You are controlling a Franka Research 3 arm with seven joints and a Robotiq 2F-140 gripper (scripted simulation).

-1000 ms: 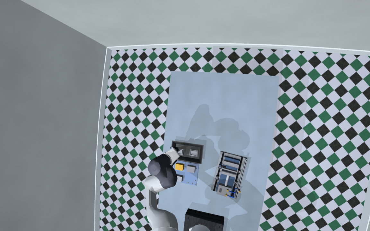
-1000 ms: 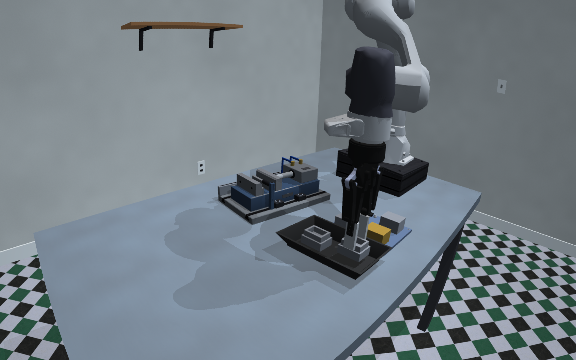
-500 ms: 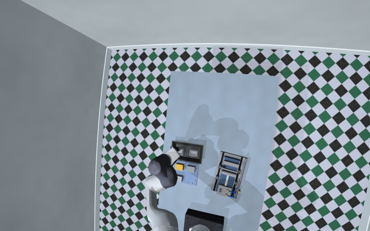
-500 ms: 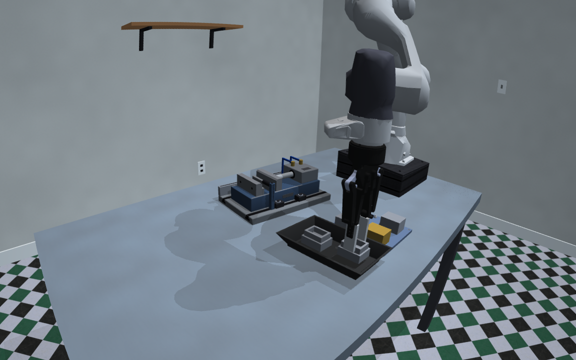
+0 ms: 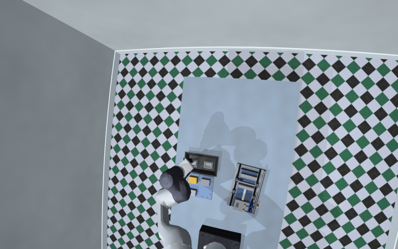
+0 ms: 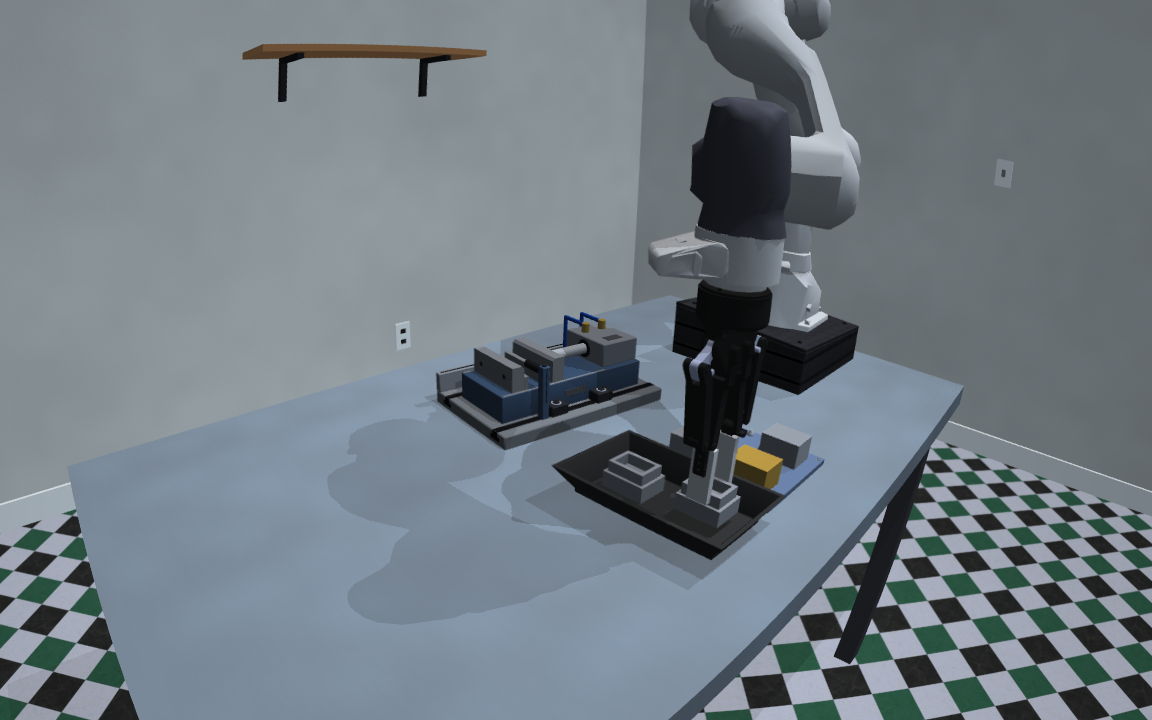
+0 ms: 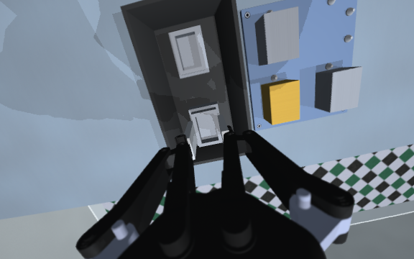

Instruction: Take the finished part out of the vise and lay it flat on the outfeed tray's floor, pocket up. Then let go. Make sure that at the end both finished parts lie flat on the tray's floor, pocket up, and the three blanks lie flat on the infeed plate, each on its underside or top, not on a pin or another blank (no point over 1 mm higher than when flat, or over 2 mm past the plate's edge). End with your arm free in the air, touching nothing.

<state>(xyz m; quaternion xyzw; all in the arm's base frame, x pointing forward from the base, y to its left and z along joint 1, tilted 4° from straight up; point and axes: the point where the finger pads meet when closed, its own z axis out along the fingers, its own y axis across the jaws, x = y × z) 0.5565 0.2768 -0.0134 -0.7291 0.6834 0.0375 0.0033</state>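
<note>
Right now the yellow block is 12 cm behind my hand, 6 cm below it and 2 cm to the right of it. From my hand the other things lie so: blue fixture plate: 16 cm behind, 8 cm below, 6 cm to the right.
</note>
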